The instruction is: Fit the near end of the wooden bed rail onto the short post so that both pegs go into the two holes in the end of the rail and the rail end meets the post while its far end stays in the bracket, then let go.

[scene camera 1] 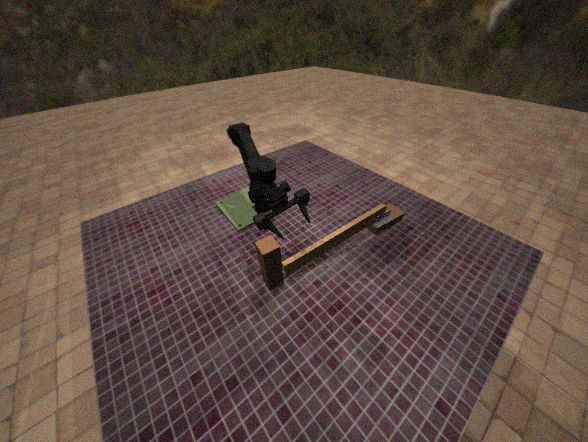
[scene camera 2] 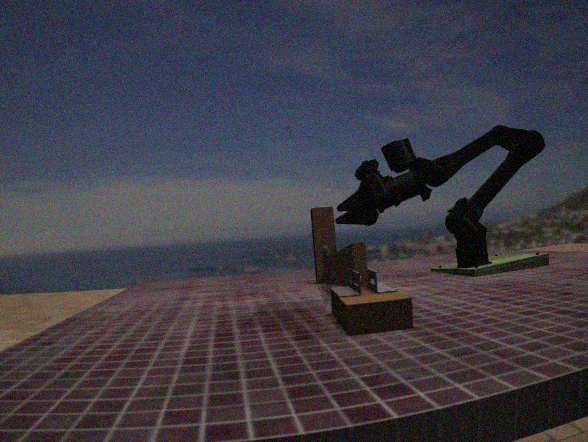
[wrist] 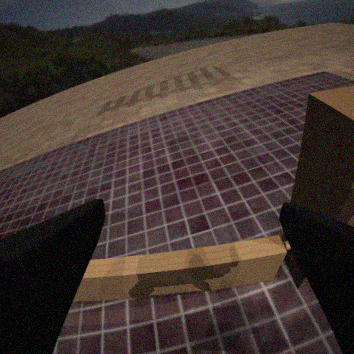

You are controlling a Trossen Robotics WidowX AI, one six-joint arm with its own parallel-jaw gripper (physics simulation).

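Frame: origin at the arm's base, x ahead, y left, z up, level; metres.
Where they show: gripper, fingertip midpoint: (scene camera 1: 296,230) (scene camera 2: 336,215) (wrist: 194,209); arm's base, link origin: (scene camera 1: 262,208) (scene camera 2: 474,265).
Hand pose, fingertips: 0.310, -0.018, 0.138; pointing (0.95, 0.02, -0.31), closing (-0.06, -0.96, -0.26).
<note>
Each offset is from my fingertips to the centre of the thing, as dx, dy, dz. "spot": to the spot under its first point. Level surfaces: height alone.
The wooden bed rail {+0.021, +0.156, -0.104} (scene camera 1: 330,243) (scene camera 2: 357,257) (wrist: 175,257) runs from beside the short post {spot: +0.047, -0.115, -0.031} (scene camera 1: 270,265) (scene camera 2: 324,240) (wrist: 325,155) to the bracket {+0.020, +0.369, -0.117} (scene camera 1: 387,220) (scene camera 2: 354,282), where its far end sits between metal plates. The post is upright. A light peg {spot: +0.019, -0.070, -0.097} (wrist: 287,245) shows beside the rail's near end in the wrist view, so a small gap shows there; the right finger partly hides this joint. My gripper (scene camera 1: 296,230) (scene camera 2: 338,214) (wrist: 194,209) is open and empty, tilted forward above the rail near the post. Whether the peg enters a hole cannot be told.
The bracket's wooden block {spot: +0.025, +0.480, -0.135} (scene camera 2: 375,316) rests on the purple tiled mat {dz -0.154} (scene camera 1: 310,350) (scene camera 2: 225,375) (wrist: 165,170). The arm's green base plate (scene camera 1: 231,213) (scene camera 2: 535,262) lies behind the rail in scene camera 1.
</note>
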